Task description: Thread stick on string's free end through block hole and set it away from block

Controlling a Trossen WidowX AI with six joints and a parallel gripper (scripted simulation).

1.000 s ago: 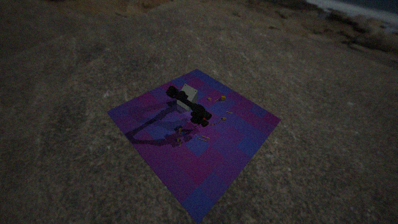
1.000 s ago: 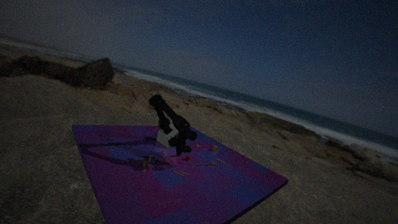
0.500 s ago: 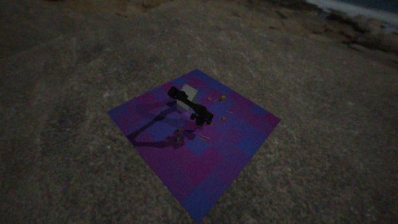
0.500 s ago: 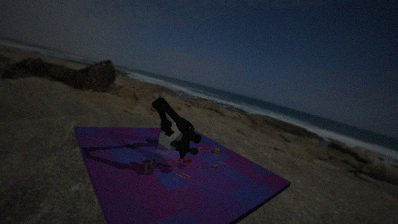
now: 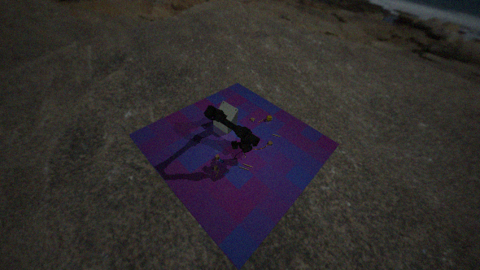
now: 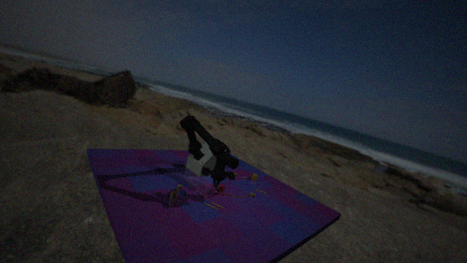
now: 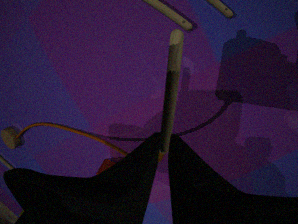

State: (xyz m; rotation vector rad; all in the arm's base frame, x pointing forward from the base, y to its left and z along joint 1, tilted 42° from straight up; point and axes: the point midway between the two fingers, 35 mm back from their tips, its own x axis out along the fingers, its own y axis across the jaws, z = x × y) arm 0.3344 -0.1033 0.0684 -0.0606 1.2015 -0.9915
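My gripper tip is 40 mm past the red block, 110 mm to the right of it and 50 mm above it. From my gripper tip the other things lie so: yellow cube (80 mm behind, 520 mm to the left, 40 mm below); blue piece (80 mm behind, 160 mm to the right, 50 mm below); round button (90 mm ahead, 260 mm to the left, 50 mm below).
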